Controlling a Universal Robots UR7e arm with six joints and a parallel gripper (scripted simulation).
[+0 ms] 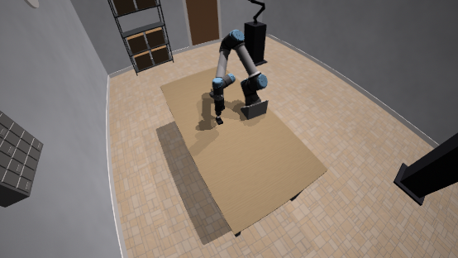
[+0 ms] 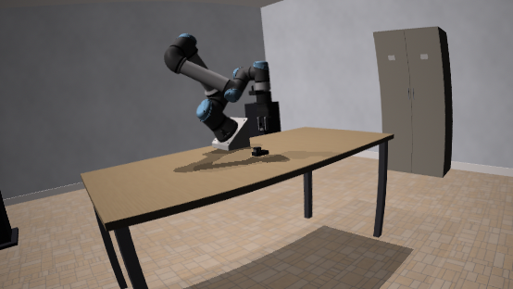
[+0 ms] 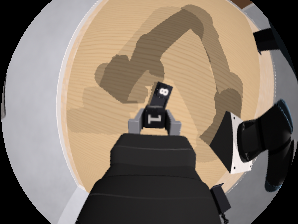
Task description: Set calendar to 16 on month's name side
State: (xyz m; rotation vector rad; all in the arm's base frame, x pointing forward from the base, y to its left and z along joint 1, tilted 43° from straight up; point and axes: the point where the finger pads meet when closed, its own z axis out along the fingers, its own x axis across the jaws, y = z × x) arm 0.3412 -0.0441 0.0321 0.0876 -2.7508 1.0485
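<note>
Right now my hand is 13 cm above the dark calendar tray, 2 cm to the left of it and 1 cm past it. Also, from my hand: black date cube: 1 cm below.
</note>
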